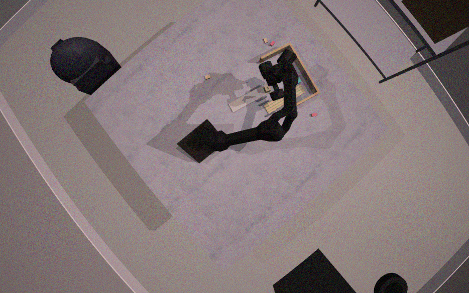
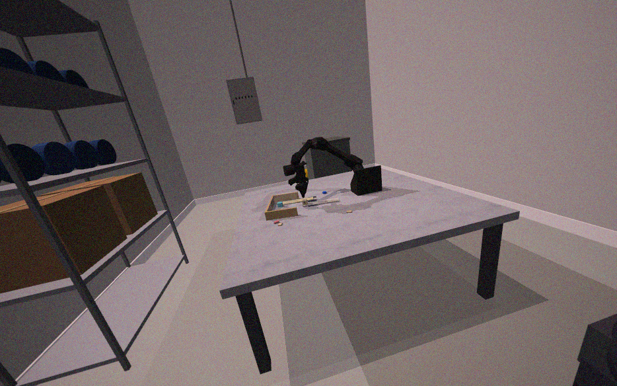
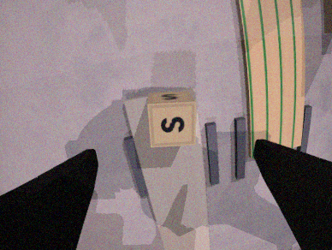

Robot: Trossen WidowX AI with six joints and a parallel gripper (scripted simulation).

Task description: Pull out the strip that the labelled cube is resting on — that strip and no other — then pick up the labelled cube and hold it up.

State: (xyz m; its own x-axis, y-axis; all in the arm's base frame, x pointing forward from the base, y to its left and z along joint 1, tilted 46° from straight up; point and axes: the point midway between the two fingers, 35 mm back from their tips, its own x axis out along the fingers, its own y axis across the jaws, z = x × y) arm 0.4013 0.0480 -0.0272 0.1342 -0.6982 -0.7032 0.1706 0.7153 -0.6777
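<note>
Right now the labelled cube is 4 cm below my gripper tip. Round my gripper tip: pale strip (10 cm behind, 1 cm to the left, 6 cm below).
</note>
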